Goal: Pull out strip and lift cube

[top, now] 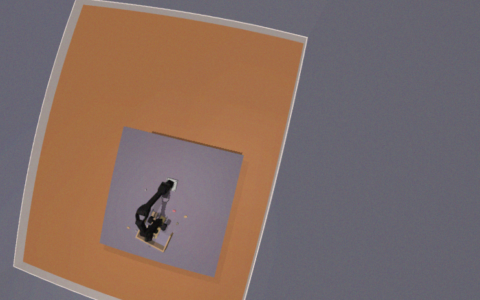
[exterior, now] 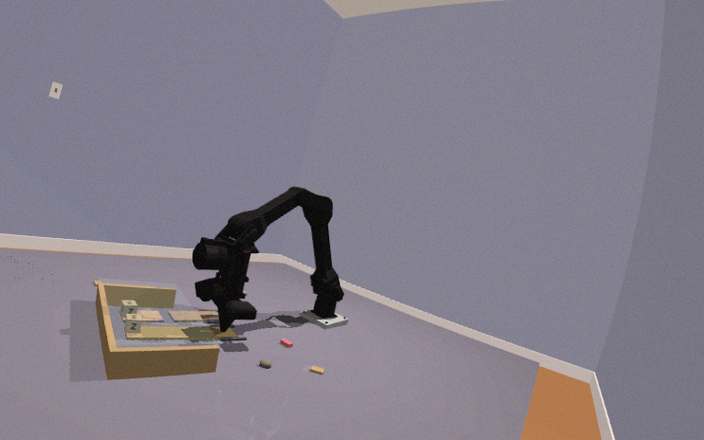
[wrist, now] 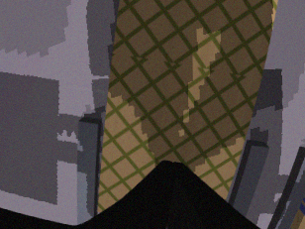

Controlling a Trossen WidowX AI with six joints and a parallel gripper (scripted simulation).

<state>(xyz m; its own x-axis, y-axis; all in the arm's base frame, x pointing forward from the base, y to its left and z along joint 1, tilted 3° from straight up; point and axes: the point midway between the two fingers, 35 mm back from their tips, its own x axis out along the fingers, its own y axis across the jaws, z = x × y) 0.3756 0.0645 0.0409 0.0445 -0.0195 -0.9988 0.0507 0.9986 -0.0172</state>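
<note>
The lattice strip lies 100 mm ahead of my gripper tip. From my gripper tip the other things lie so: brown lump (30 mm behind, 160 mm to the left); pink piece (140 mm behind, 80 mm to the left).
</note>
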